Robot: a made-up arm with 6 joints.
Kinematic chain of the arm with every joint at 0, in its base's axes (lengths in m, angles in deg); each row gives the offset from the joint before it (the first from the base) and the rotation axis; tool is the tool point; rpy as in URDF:
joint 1: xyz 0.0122 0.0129 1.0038 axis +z
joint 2: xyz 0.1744 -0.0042 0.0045 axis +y
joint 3: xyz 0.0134 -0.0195 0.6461 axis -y
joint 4: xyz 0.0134 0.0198 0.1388 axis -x
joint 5: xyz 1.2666 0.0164 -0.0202 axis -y
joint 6: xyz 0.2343 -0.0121 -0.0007 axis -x
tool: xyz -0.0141 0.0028 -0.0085 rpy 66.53 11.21 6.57
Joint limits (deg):
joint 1: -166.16..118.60
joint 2: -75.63..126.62
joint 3: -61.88..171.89
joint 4: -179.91..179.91
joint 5: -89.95..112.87
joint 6: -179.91..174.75
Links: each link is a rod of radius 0.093 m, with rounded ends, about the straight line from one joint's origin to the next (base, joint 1, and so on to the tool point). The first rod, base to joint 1, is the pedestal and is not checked.
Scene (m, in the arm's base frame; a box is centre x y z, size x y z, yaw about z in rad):
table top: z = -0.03
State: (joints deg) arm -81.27 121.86 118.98 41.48 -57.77 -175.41
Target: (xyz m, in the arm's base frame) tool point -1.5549 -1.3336 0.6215
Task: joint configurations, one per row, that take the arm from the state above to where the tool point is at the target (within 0.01 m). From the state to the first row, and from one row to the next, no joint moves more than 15 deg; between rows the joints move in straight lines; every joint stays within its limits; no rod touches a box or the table.
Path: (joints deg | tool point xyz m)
1: -94.67 123.00 121.08 42.62 -60.07 -175.48 | -0.3012 -2.0730 0.5833
2: -108.07 124.15 123.19 43.76 -62.36 -175.54 | -0.7775 -1.9282 0.5957
3: -121.47 125.29 125.29 44.89 -64.66 -175.61 | -1.2032 -1.6766 0.6085
4: -134.87 126.43 127.39 46.03 -66.95 -175.68 | -1.5548 -1.3337 0.6216

